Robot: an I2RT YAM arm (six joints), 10 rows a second.
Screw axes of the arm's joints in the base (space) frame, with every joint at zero. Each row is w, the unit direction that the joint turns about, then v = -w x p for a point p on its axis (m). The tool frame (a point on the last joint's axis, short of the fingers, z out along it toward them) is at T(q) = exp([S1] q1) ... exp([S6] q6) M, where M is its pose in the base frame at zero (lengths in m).
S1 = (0, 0, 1, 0, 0, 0)
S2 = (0, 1, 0, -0.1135, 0, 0.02)
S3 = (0, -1, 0, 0.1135, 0, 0.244)
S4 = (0, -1, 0, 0.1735, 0, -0.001)
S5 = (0, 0, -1, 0, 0.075, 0)
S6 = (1, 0, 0, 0, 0.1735, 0)
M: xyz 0.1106 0 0.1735 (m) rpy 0 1.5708 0 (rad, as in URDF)
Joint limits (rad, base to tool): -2.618..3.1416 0..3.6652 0..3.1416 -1.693..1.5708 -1.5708..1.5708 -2.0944..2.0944
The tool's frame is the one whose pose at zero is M.
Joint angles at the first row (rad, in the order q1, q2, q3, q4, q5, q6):
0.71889, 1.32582, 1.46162, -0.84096, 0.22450, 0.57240
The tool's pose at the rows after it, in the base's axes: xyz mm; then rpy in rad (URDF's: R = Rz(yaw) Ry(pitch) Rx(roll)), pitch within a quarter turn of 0, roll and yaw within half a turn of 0:
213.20, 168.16, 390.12, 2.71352, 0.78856, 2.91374
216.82, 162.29, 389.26, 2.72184, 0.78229, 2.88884
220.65, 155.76, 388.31, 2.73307, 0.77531, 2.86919
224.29, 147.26, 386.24, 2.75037, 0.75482, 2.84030
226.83, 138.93, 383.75, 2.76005, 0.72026, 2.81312
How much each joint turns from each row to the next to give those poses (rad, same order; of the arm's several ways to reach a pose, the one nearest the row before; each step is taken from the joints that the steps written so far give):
-0.01565, 0.00000, -0.00001, -0.02364, 0.04881, 0.05531
-0.02477, 0.00000, -0.00036, -0.00956, 0.00345, 0.00536
-0.02786, 0.00000, -0.00040, -0.01028, -0.00076, 0.00037
-0.03357, 0.00037, -0.00001, -0.02518, -0.00077, 0.01183
-0.03318, 0.00001, 0.00001, -0.03128, -0.01601, 0.01717

